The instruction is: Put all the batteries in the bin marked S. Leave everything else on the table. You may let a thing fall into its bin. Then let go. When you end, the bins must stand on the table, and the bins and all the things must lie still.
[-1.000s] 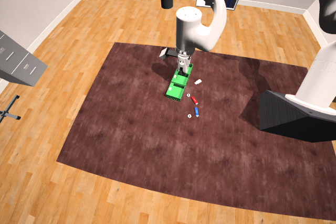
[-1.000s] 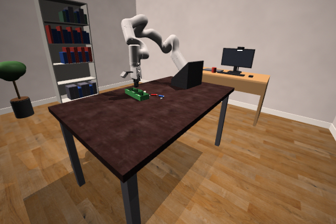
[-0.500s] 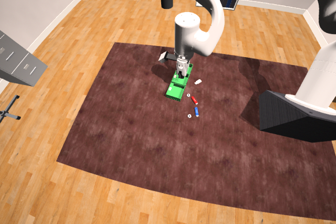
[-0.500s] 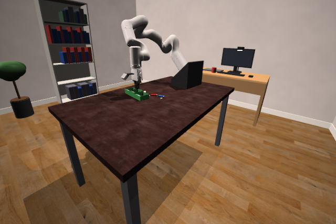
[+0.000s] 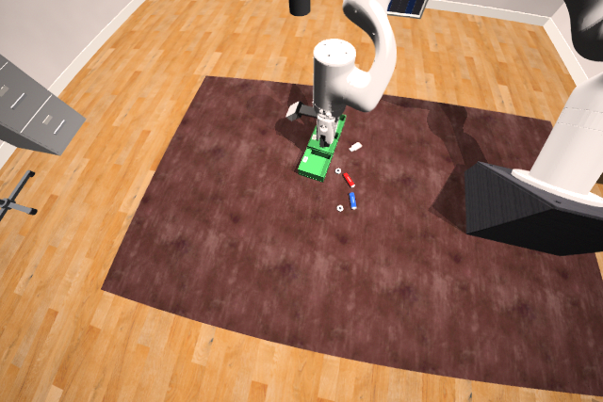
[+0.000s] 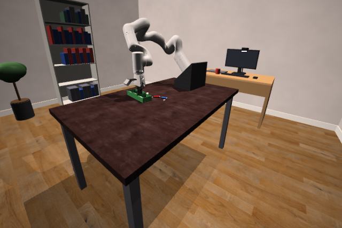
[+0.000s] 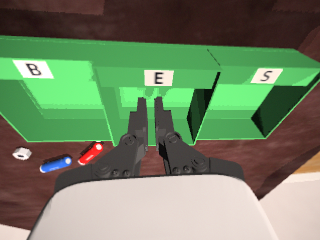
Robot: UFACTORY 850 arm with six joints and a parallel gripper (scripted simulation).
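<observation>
Now: hand 3 cm above the green bin, 1 cm to the left of it and 1 cm short of it. From my hand the other things lie so: white block (10 cm behind, 4 cm below, 2 cm to the right); blue battery (17 cm to the left, 12 cm behind, 4 cm below); red battery (10 cm to the left, 10 cm behind, 4 cm below).
</observation>
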